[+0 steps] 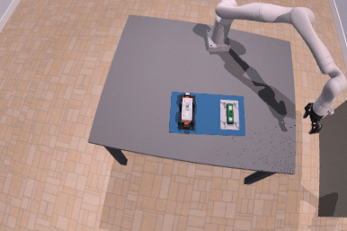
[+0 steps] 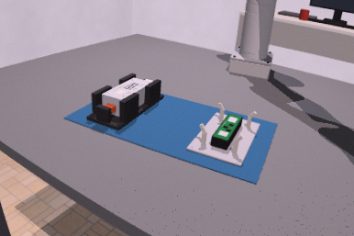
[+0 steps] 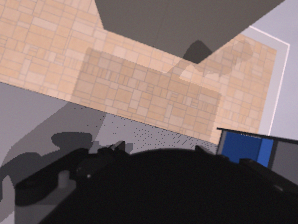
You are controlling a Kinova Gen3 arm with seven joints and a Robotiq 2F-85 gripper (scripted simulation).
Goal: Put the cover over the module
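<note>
Right now the light grey cover is 20 mm behind my hand, 610 mm to the right of it and 150 mm below it.
</note>
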